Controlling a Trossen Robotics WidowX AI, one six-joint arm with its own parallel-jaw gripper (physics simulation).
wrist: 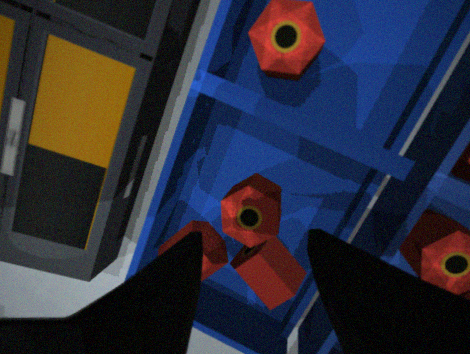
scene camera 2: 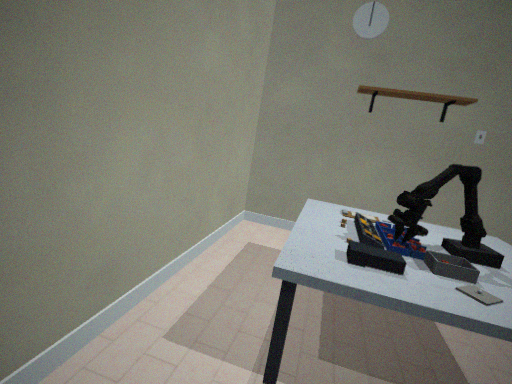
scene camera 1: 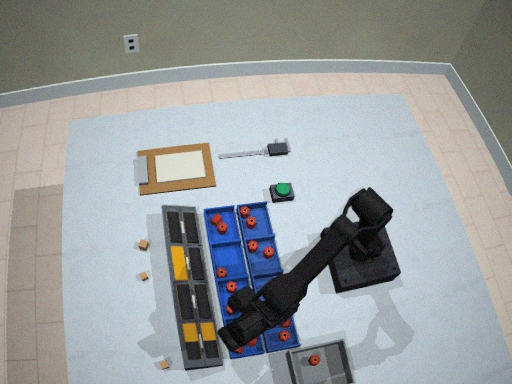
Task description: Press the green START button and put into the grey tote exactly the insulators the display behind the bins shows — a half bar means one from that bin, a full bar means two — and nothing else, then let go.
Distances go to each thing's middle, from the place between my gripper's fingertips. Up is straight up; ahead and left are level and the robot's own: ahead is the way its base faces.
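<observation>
Grey tote [scene camera 1: 333, 355]: my hand 20 mm above it, 180 mm past it, 130 mm to the right of it. Dark box [scene camera 2: 359, 254]: 20 mm below my hand, 130 mm ahead, 260 mm to the left.
</observation>
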